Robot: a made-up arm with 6 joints.
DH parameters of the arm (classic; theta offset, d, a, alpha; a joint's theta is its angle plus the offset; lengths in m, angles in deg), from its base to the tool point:
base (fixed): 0 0 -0.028 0
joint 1: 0 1.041 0.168 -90
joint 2: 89.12 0 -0.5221 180
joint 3: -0.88 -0.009 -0.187 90
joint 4: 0 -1.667 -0.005 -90
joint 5: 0 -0.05 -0.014 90
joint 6: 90 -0.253 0.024 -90
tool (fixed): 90 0.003 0 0
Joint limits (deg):
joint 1: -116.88..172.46
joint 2: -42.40..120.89
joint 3: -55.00..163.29
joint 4: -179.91..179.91
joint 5: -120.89..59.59
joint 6: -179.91..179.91
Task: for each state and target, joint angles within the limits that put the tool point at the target. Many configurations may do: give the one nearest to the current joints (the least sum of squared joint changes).
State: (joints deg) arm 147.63 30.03 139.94 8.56 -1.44 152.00
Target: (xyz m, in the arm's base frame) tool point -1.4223 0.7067 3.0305
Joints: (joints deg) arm 150.09 51.19 104.71 8.95 -3.48 151.97
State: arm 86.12 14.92 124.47 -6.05 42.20 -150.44
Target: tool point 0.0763 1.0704 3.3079
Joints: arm 80.97 30.32 91.88 -7.38 21.62 -148.96
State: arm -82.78 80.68 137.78 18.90 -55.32 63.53
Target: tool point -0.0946 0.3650 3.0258
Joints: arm -81.99 44.05 163.29 19.97 -56.52 63.20
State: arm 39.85 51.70 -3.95 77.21 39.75 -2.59
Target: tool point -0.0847 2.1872 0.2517
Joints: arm 87.03 61.20 21.03 74.18 34.10 -3.03
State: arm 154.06 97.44 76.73 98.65 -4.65 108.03
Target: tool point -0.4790 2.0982 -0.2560
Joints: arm 102.41 94.96 50.28 99.61 -11.28 109.00
